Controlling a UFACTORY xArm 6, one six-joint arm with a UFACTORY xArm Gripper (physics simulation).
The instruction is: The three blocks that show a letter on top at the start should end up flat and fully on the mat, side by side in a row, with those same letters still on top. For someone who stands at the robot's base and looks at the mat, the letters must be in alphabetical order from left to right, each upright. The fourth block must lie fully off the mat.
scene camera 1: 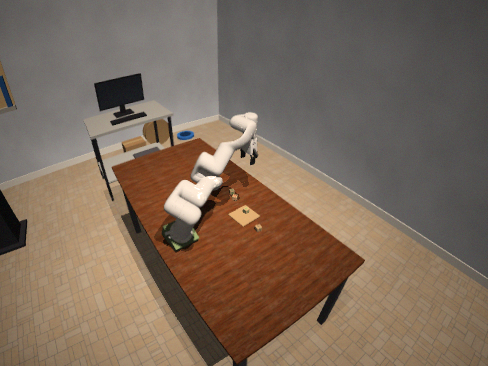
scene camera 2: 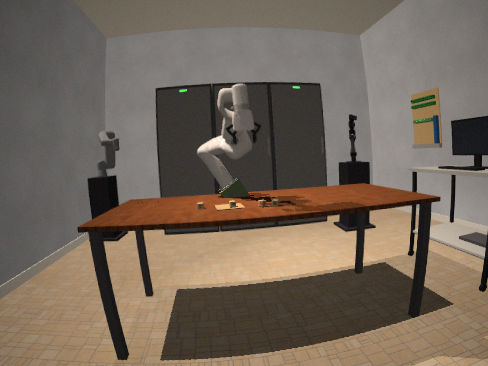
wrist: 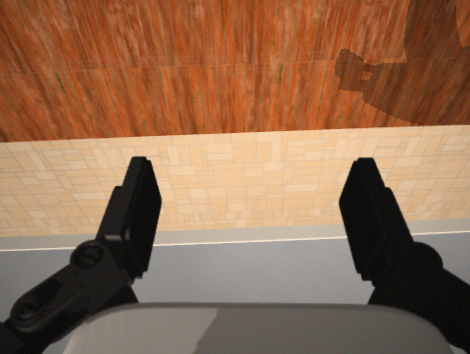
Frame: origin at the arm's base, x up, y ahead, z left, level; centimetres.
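Seen in the pictures: gripper, between the fingertips: point(scene camera 1: 247, 160) point(scene camera 2: 245, 143) point(wrist: 250, 179); arm's base, origin of its link: point(scene camera 1: 181, 232) point(scene camera 2: 228, 185).
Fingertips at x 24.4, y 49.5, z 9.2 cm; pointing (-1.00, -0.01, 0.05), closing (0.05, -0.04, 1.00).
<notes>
Offsets run from my fingertips to a thing's top centre. Level surfaces: height alone.
A tan mat @[dy -8.1, dx -31.3, dz -9.5 cm] point(scene camera 1: 242, 219) point(scene camera 2: 221, 207) lies on the table with one small block @[dy -5.5, dx -28.3, dz -7.8 cm] point(scene camera 1: 246, 211) point(scene camera 2: 232, 204) on it. A second block @[dy -8.3, dx -28.7, dz -24.4 cm] point(scene camera 1: 258, 228) point(scene camera 2: 200, 205) stands off the mat on one side. On the other side, a third block @[dy -4.2, dx -28.7, dz +7.3 cm] point(scene camera 1: 235, 197) point(scene camera 2: 262, 203) and a fourth block @[dy -2.6, dx -28.7, dz +13.6 cm] point(scene camera 1: 232, 191) point(scene camera 2: 275, 202) stand close together off the mat. Their characters are too small to read. No block shows in the wrist view. My gripper point(scene camera 1: 248, 159) point(scene camera 2: 244, 142) point(wrist: 250, 179) is open and empty, high above table level and away from the blocks.
The brown table @[dx -31.7 cm] point(scene camera 1: 280, 260) point(scene camera 2: 150, 215) point(wrist: 200, 100) carries the arm's base point(scene camera 1: 180, 236) on a green mount. The table's edge crosses the wrist view, with tiled floor and wall beyond. A desk point(scene camera 1: 102, 122) with a monitor point(scene camera 1: 120, 92) stands past the table's end.
</notes>
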